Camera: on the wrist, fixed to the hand. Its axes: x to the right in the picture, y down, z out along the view.
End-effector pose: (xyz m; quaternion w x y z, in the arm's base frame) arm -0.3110 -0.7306 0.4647 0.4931 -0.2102 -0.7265 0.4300
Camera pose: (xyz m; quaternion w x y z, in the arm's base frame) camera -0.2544 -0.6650 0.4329 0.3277 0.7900 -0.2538 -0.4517
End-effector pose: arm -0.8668 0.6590 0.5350 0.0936 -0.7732 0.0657 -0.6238
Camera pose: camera -0.9364 0.5991 0.5439 0.5945 0.1343 0.7926 -0.0167
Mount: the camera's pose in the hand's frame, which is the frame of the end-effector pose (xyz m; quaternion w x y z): 0.0067 0.0553 -0.0736 0.0143 -0.0211 0.1318 0.9910
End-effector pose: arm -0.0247 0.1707 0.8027 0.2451 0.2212 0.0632 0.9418
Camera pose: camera -0.0869 0.1250 0.7521 0.9334 0.0635 0.2059 -0.2868
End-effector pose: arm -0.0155 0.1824 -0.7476 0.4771 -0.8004 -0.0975 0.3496
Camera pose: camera 0.0277 0.1054 -0.7746 0.3437 0.1642 -0.8473 -0.3702
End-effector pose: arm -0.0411 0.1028 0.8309 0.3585 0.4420 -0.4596 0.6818
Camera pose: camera -0.1131 0.1551 0.8063 0.6006 0.5465 0.4117 -0.4136
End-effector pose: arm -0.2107 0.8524 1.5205 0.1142 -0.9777 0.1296 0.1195
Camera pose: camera -0.2049 0.7802 1.5777 0.1545 -0.0963 -0.9832 0.0112
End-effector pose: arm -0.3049 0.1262 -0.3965 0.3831 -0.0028 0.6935 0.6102
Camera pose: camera -0.3746 0.0810 -0.3562 0.6906 -0.5987 -0.0503 -0.4026
